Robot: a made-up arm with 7 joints.
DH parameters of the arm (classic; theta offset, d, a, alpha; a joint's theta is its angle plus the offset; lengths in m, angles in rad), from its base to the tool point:
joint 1: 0 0.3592 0 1.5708
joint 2: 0 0.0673 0 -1.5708
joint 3: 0 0.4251 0.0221 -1.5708
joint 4: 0 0.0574 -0.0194 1.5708
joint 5: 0 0.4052 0 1.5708
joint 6: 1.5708 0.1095 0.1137 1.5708
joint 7: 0 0.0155 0 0
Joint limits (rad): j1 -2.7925..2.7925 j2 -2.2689..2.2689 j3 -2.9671..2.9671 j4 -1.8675..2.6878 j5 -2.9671..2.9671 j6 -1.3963..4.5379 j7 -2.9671..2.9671
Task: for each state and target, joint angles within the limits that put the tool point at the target. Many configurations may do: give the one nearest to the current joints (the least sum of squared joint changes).
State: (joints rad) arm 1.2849 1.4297 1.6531 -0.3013 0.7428 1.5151 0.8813
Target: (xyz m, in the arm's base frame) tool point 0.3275 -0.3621 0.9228
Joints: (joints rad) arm 1.5375 0.8631 1.9136 -0.8915 0.5797 1.7556 0.8813
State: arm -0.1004 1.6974 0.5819 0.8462 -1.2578 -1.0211 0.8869
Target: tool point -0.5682 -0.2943 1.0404
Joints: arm 0.4037 0.9182 0.3274 0.4748 -1.3385 -0.4616 0.8869
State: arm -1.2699 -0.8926 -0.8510 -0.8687 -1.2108 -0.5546 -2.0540
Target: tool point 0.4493 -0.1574 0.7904
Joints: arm -1.1859 -1.0783 -1.1502 -1.2444 -1.3277 -0.5299 -2.0540
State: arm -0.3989 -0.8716 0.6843 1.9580 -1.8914 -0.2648 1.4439
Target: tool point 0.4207 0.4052 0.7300
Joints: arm -0.1167 -0.4146 1.1044 1.7095 -1.9749 -0.2204 1.4439
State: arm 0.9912 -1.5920 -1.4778 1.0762 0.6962 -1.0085 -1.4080
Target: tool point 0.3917 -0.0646 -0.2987
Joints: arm 0.9102 -2.2614 -0.7875 0.9883 0.9274 -1.0062 -1.4080
